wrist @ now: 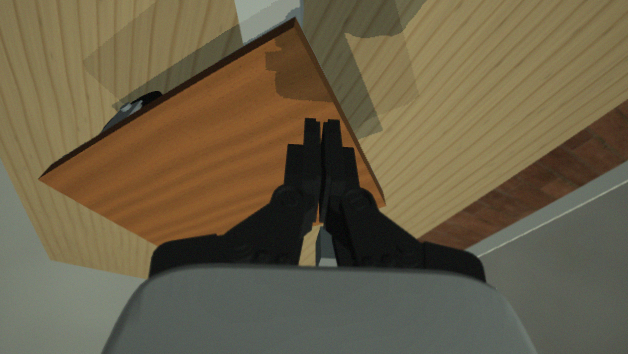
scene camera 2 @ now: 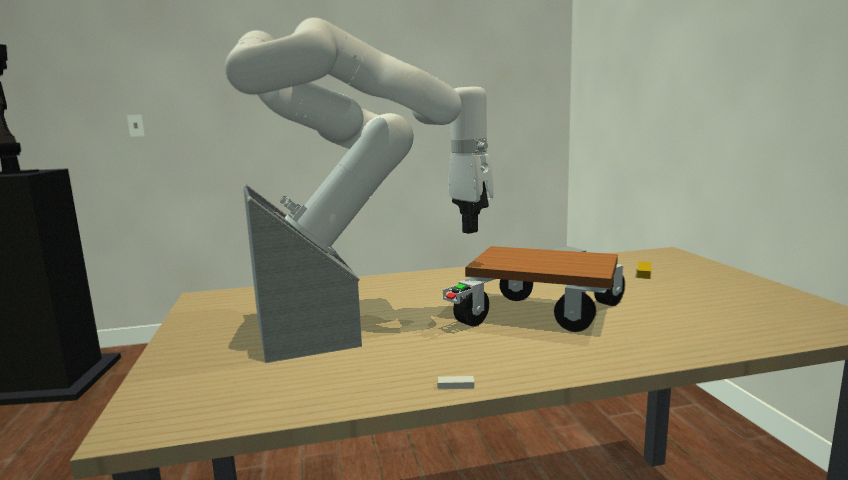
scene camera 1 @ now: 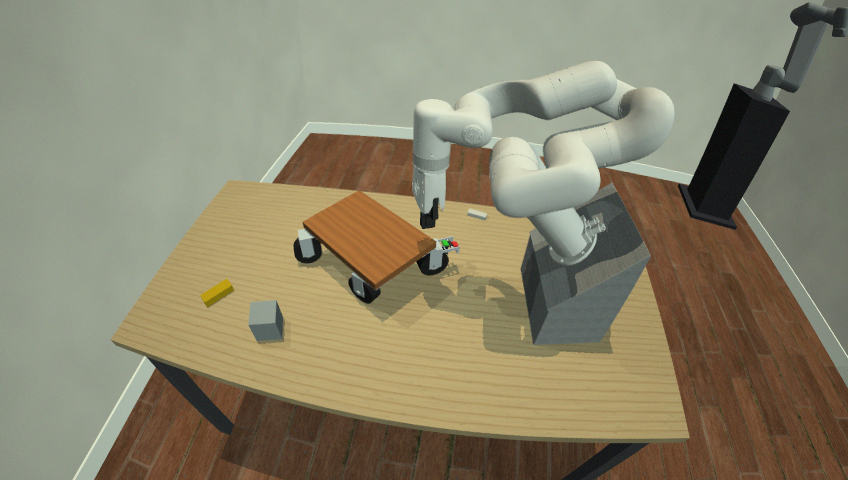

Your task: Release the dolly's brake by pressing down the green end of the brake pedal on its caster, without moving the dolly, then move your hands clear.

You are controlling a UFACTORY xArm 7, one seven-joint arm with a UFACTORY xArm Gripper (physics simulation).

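The dolly [scene camera 1: 368, 237] [scene camera 2: 544, 262] [wrist: 200, 145] has a brown wooden deck on black caster wheels. At its corner nearest the robot's base, a caster [scene camera 1: 434, 261] [scene camera 2: 473, 306] bears the brake pedal, with a green end [scene camera 1: 445, 243] [scene camera 2: 460, 287] nearer the deck and a red end [scene camera 1: 455, 244] [scene camera 2: 451, 295] farther out. The pedal does not show in the wrist view. My gripper [scene camera 1: 427, 226] [scene camera 2: 470, 230] [wrist: 319, 142] is shut and empty, pointing down. It hangs above the height of the deck, near the pedal's corner, touching nothing. The tilt of the pedal is too small to tell.
A grey block [scene camera 1: 266, 321] and a yellow bar [scene camera 1: 217, 292] [scene camera 2: 643, 270] lie on the table [scene camera 1: 386, 380] [scene camera 2: 238, 392] beyond the dolly from the base. A white bar [scene camera 1: 477, 214] [scene camera 2: 455, 382] lies near one long edge. The grey base [scene camera 1: 577, 297] [scene camera 2: 306, 297] stands on the pedal's side.
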